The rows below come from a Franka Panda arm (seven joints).
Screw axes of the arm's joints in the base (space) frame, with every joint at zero. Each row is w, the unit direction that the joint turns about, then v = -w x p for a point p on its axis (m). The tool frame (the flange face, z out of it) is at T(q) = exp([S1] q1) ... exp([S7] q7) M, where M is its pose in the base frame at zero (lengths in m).
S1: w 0 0 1 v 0.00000 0.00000 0.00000
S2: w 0 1 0 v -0.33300 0.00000 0.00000
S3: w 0 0 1 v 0.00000 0.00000 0.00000
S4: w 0 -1 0 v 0.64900 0.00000 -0.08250
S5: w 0 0 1 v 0.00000 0.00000 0.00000
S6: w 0 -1 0 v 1.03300 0.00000 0.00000
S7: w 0 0 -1 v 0.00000 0.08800 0.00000
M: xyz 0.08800 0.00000 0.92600 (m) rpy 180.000 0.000 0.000 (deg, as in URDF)
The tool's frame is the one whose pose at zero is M.
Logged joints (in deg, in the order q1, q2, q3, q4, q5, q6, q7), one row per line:
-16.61, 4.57, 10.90, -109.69, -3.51, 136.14, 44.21
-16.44, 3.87, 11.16, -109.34, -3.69, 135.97, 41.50
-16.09, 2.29, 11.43, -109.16, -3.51, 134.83, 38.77
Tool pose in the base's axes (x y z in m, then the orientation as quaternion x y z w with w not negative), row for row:
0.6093, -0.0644, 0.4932, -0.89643, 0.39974, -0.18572, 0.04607
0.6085, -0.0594, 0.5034, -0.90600, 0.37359, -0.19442, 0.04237
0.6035, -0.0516, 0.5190, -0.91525, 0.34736, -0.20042, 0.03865
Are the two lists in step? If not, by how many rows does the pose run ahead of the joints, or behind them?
They are in step.
